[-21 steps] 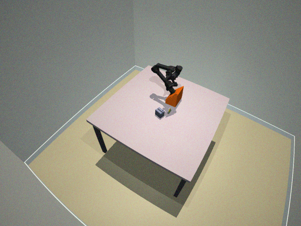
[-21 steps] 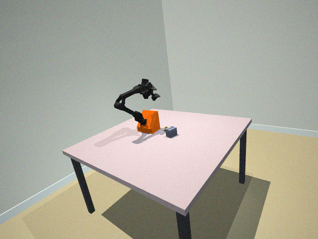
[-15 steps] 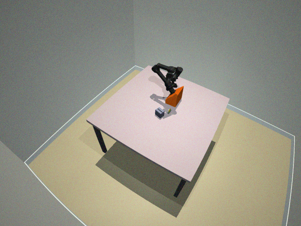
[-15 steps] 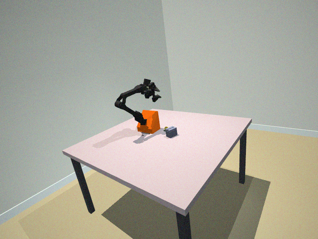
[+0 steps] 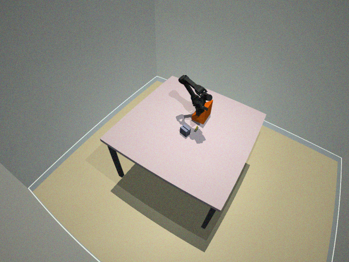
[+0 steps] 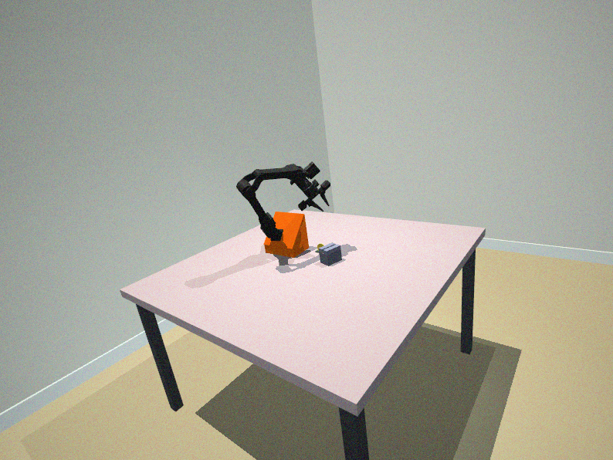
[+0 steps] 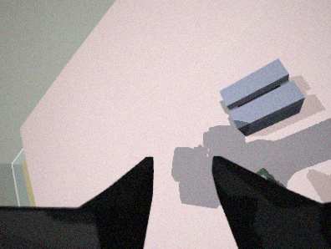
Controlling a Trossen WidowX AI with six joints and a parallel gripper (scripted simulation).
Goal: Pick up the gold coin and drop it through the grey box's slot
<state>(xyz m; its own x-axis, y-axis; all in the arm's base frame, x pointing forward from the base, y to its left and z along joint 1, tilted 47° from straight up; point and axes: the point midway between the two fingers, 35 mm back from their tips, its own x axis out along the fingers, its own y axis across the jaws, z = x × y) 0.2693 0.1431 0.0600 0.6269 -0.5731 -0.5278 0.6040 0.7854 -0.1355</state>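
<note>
My gripper tip is now 5 cm past the thin gold coin and 21 cm above it.
</note>
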